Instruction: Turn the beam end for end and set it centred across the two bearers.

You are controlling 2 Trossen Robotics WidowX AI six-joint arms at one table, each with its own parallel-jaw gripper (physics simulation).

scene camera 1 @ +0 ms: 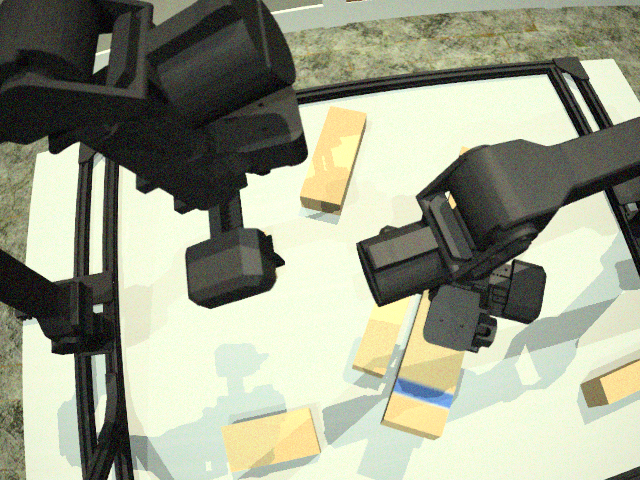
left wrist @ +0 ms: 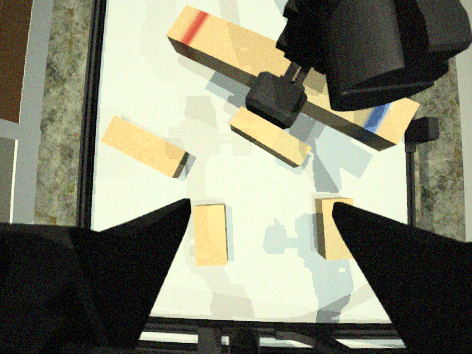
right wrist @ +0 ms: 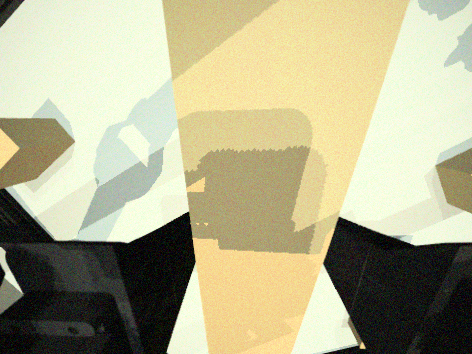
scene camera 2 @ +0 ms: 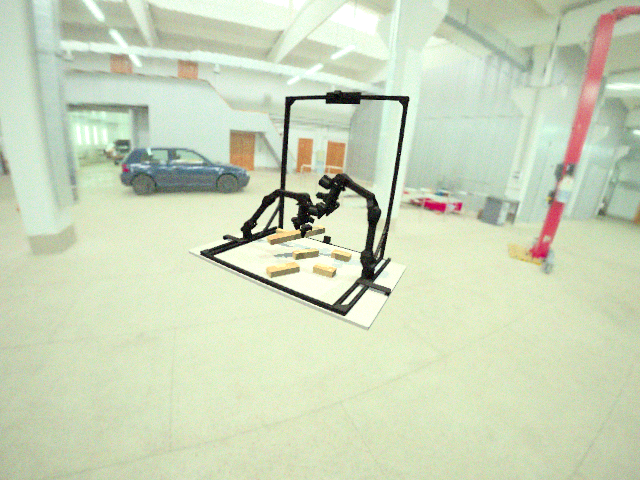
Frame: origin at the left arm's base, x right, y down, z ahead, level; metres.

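Seen in the pictures: left gripper, fingertip midpoint: (scene camera 1: 273, 216) (left wrist: 261, 206) (scene camera 2: 322, 217); right gripper, fingertip midpoint: (left wrist: 288, 83) (right wrist: 254, 211) (scene camera 2: 300, 236); left arm's base at its link origin: (scene camera 1: 94, 334) (left wrist: 244, 345) (scene camera 2: 367, 277); right arm's base at its link origin: (scene camera 2: 247, 238).
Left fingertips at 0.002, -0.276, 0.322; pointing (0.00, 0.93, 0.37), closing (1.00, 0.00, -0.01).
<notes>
Pixels of each thing's middle, then the offset from my left fingertips to it, as dx, dy, dz.
- long wooden beam at the middle of its body: (right wrist: 254, 252) (scene camera 1: 454, 277) (left wrist: 277, 72) (scene camera 2: 297, 234) +0.041, +0.160, +0.191
- loose block at the middle of its body: (scene camera 1: 387, 316) (left wrist: 268, 138) (scene camera 2: 305, 253) +0.045, +0.273, +0.116
- more block at the middle of its body: (scene camera 1: 622, 381) (right wrist: 17, 154) +0.225, +0.264, +0.438
The long wooden beam (scene camera 1: 429, 366) (scene camera 2: 283, 237) (left wrist: 225, 40) (right wrist: 280, 75) has a blue band near one end and a red band near the other. It hangs level above the table. My right gripper (right wrist: 254, 211) (scene camera 2: 305, 230) is shut on it near mid-length; in scene camera 1 the right arm hides the red end. My left gripper (left wrist: 261, 206) is open and empty, pointing down, high over two short parallel blocks. One block (left wrist: 210, 235) is hidden in scene camera 1; the other block (scene camera 1: 271, 439) (left wrist: 327, 230) shows there at the bottom. Which blocks are the bearers, I cannot tell for certain.
A loose block (scene camera 1: 382, 335) (left wrist: 270, 137) lies close beside the beam's shadow. Another block (scene camera 1: 333, 160) (left wrist: 145, 147) lies apart at the top in scene camera 1, and one more block (scene camera 1: 615, 384) at the right edge. A black frame (scene camera 1: 429, 77) borders the table.
</notes>
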